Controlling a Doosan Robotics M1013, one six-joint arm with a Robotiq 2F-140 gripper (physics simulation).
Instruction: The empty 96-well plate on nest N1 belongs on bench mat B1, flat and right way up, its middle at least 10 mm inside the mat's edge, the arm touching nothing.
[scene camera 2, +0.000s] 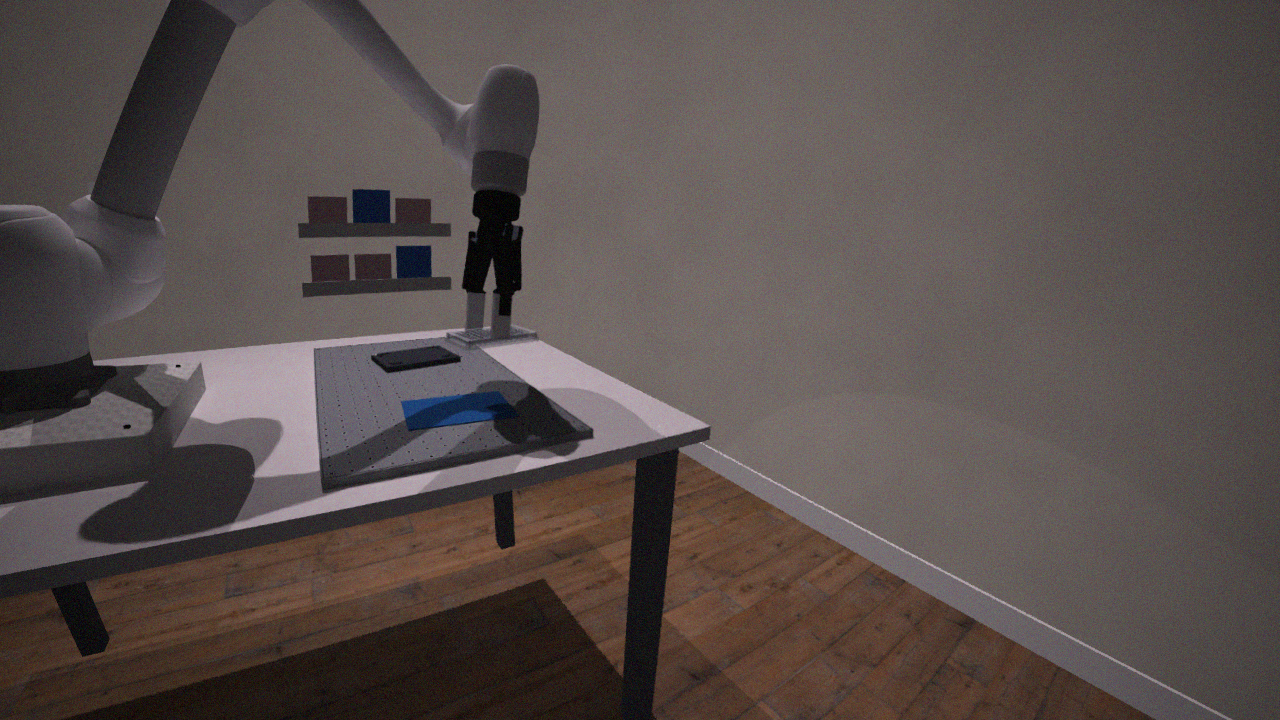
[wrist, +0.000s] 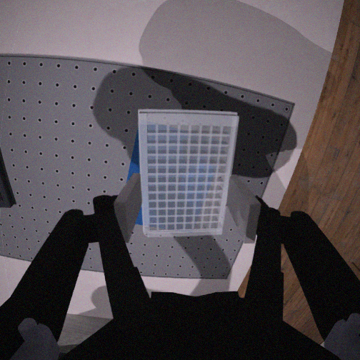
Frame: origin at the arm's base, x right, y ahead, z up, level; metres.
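Where they show: gripper, fingertip midpoint: (scene camera 2: 486, 336); arm's base at its link origin: (scene camera 2: 35, 393).
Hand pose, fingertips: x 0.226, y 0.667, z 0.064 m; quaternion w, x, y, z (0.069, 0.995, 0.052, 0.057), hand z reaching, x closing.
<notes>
Each offset is from my fingertips to the top centre of the thing. "spot": to the spot under its first point. Level surfaces: height alone.
The clear 96-well plate @(spot: dx +0.038, dy +0.045, dz +0.006 m) (scene camera 2: 521, 335) (wrist: 187, 170) is held between the pads of my gripper (scene camera 2: 487, 327) (wrist: 184, 188), which is shut on its long sides. The plate looks level and hangs in the air, apart from the surfaces below. Blue bench mat B1 @(dz -0.113 m) (scene camera 2: 443, 410) (wrist: 133, 167) lies flat on the perforated board; in the wrist view the plate covers much of it, with a blue strip showing at the plate's left and blue showing through the wells. Dark nest N1 @(dx -0.331, dy -0.037, dz -0.101 m) (scene camera 2: 416, 359) (wrist: 4, 185) holds no plate; part of it shows at the wrist view's left edge.
The grey perforated board @(dz -0.115 m) (scene camera 2: 358, 438) (wrist: 50, 125) lies on the white table @(dz -0.128 m) (scene camera 2: 617, 394) (wrist: 90, 25). The arm's shadow falls across the board and the mat's right end. The robot base stands at the left. Shelves (scene camera 2: 375, 230) with boxes hang on the wall behind.
</notes>
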